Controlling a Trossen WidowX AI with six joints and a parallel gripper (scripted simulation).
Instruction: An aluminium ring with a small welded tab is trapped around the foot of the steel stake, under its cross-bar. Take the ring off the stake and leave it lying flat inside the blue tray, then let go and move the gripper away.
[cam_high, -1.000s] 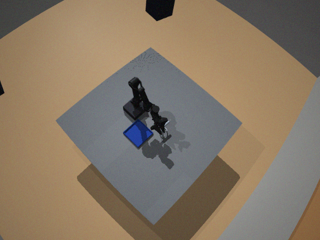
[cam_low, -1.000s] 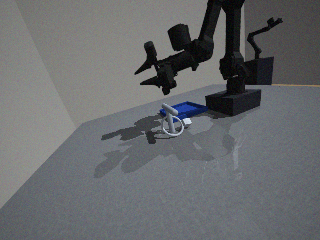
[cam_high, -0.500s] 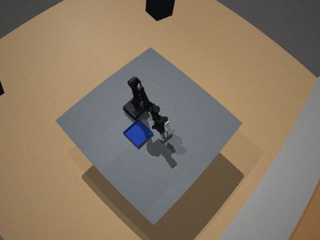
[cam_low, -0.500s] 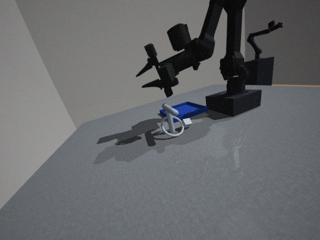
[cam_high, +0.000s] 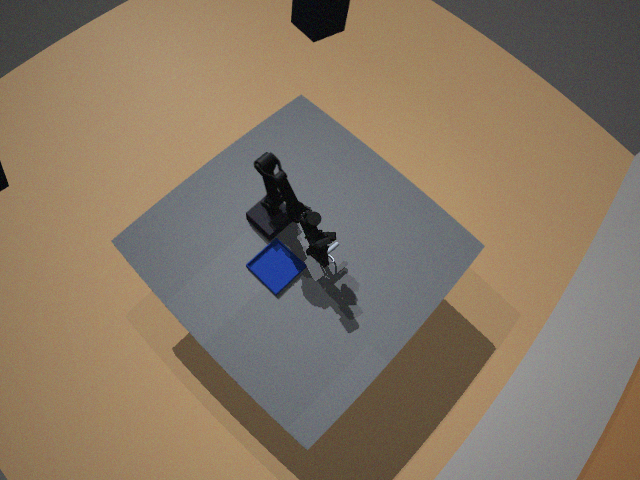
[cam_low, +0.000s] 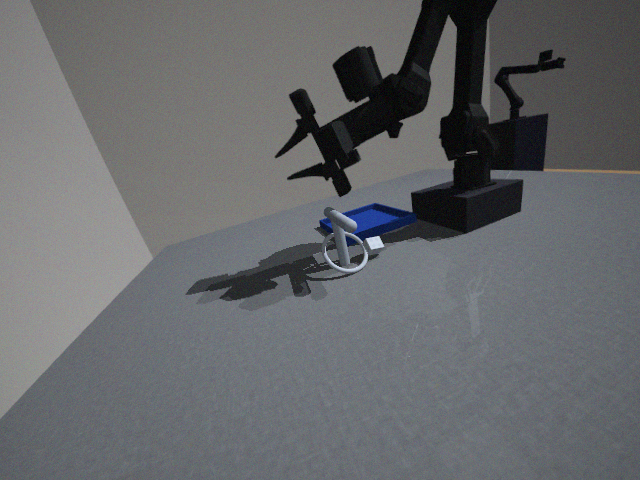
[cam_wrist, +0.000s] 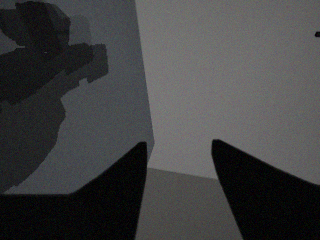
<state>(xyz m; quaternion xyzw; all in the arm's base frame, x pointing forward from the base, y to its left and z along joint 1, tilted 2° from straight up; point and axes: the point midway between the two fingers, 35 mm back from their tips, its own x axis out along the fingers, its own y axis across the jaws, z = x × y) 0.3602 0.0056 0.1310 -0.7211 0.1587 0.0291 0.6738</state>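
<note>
The aluminium ring is 80 mm behind my gripper tip, 70 mm to the left of it and 170 mm below it. From my gripper tip the other things lie so: blue tray: 170 mm behind, 120 mm to the right, 190 mm below.
</note>
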